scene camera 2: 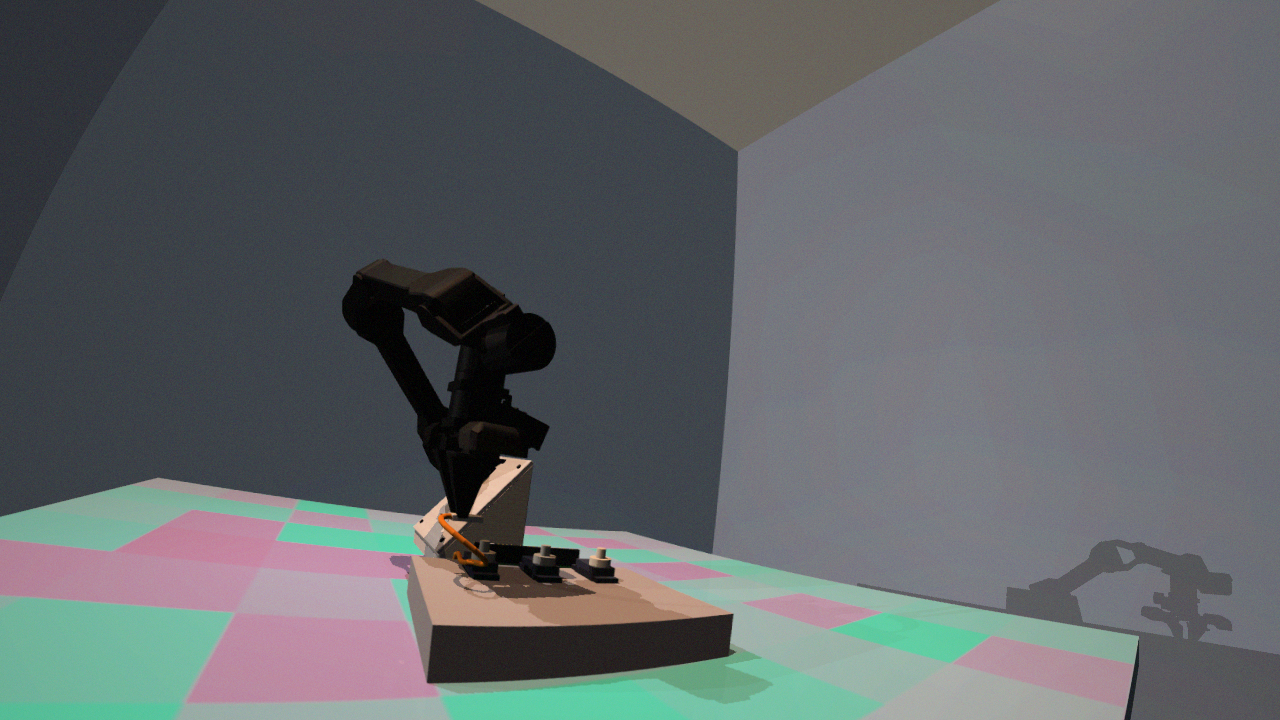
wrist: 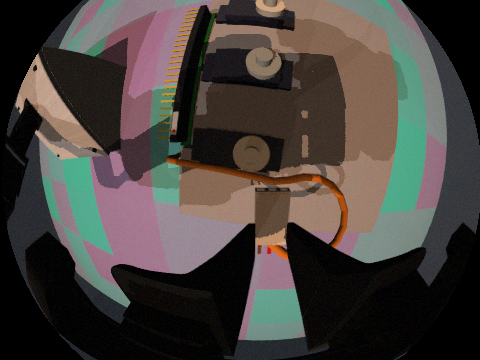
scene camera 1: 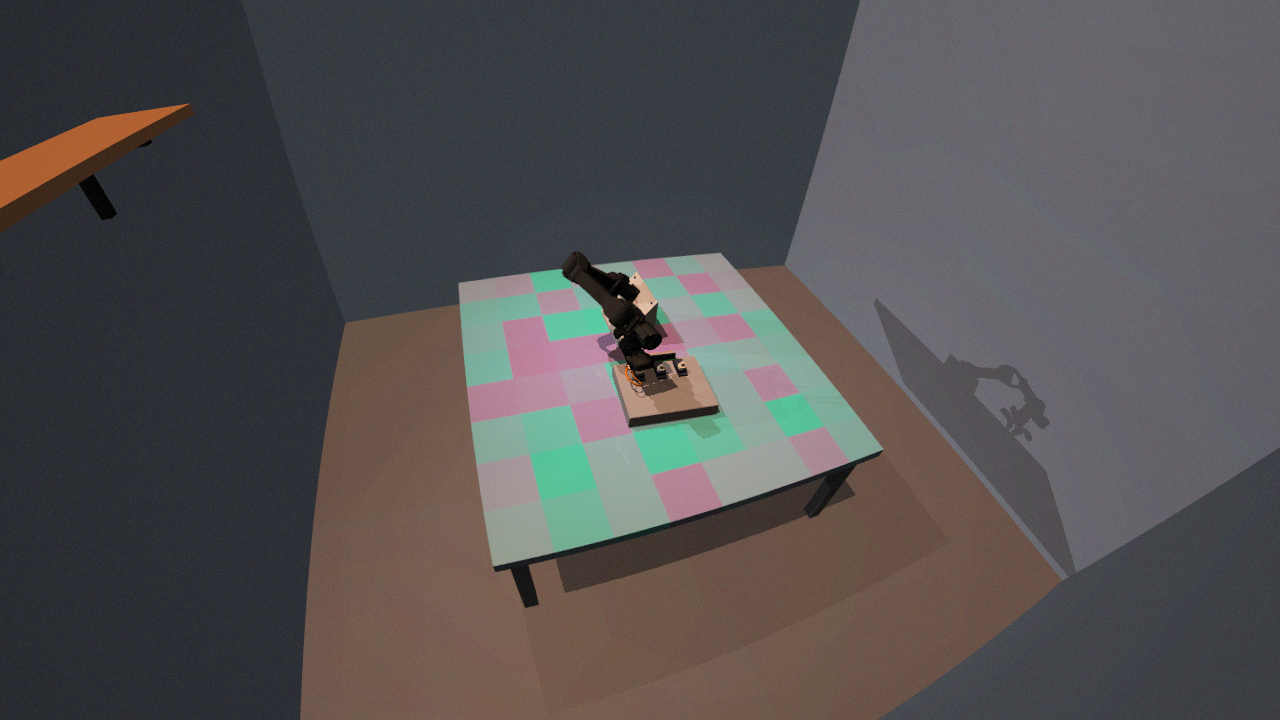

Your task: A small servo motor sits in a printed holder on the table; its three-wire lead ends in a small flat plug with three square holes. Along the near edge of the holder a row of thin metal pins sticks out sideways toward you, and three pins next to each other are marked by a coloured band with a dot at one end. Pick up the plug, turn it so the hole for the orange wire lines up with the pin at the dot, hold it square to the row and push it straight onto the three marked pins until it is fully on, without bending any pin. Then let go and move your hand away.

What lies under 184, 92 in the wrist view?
A black pin strip.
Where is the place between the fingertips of my gripper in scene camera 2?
458, 516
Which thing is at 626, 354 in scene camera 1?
My gripper.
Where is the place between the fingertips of my gripper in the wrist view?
270, 229
